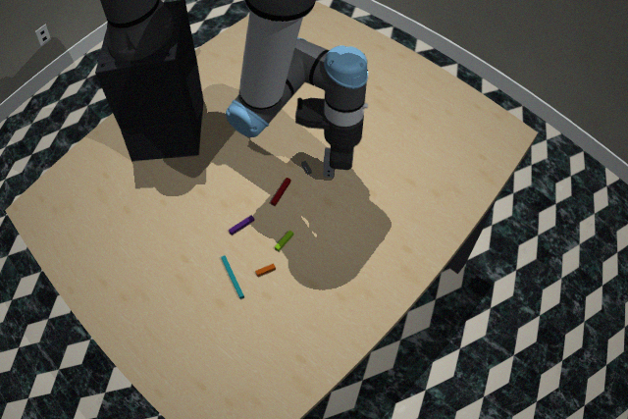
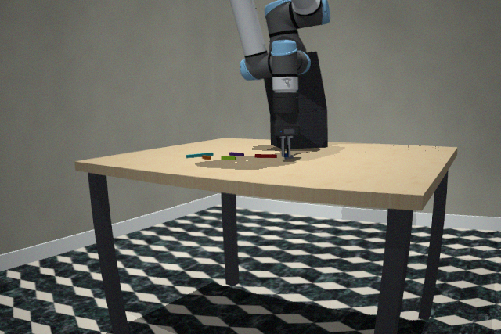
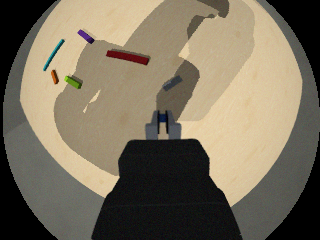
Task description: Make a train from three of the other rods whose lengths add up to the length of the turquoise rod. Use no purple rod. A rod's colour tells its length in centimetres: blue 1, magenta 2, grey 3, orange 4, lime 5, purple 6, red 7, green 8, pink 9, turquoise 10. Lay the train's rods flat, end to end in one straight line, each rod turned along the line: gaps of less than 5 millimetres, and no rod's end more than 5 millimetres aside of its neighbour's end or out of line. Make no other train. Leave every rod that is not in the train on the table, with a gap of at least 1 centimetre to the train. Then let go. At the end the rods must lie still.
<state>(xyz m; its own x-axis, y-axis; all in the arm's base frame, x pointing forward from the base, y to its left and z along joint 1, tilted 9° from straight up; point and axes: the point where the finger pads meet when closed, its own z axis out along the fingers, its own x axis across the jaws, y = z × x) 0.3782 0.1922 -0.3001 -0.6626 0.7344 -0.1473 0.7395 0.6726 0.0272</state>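
Now: the blue rod 10 mm below my hand. The rest, counted from my hand: red rod 100 mm to the right, 40 mm behind, 30 mm below; then grey rod 50 mm behind, 30 mm below, 20 mm to the right; then lime rod 180 mm to the right, 60 mm ahead, 30 mm below.
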